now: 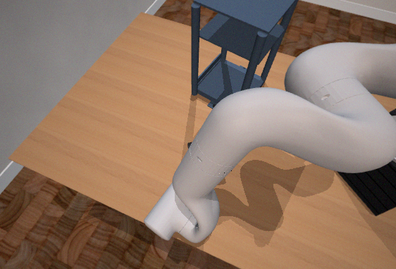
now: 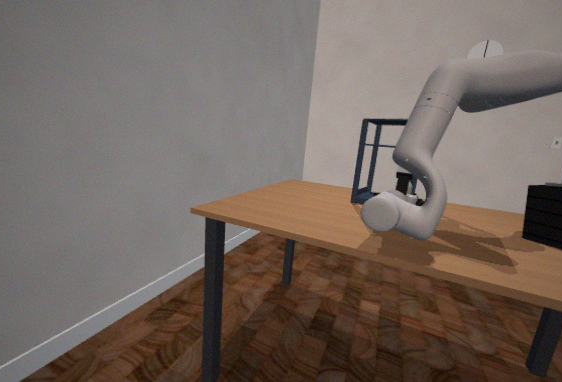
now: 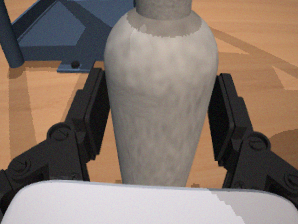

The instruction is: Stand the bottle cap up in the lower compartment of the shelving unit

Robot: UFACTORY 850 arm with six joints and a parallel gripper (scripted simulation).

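Now: the bottle 20 mm above my hand. The rest, counted from my hand: shelving unit: 320 mm to the right, 90 mm above.
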